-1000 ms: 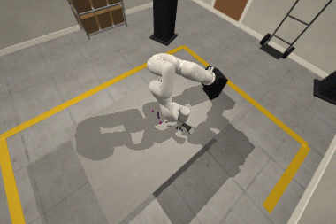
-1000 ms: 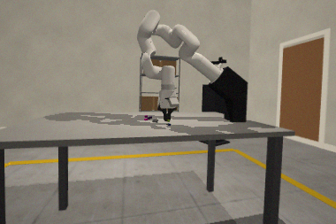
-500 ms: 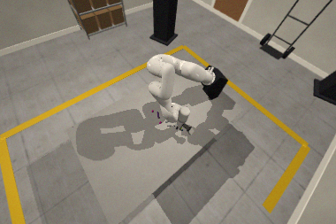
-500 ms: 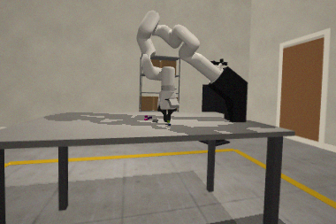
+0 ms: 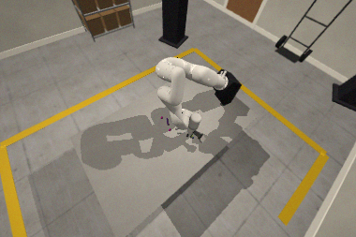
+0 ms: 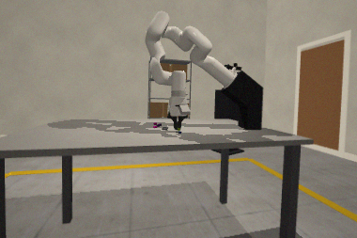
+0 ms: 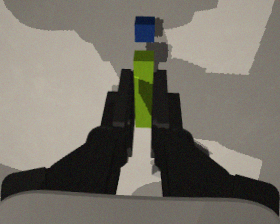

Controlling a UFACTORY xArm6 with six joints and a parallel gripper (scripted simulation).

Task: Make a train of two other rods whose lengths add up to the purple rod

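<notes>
The lime rod lies 2 cm below my hand. The rest, counted from my hand: blue rod: 3 cm to the left, 3 cm below; purple rod: 22 cm to the right, 3 cm below.
</notes>
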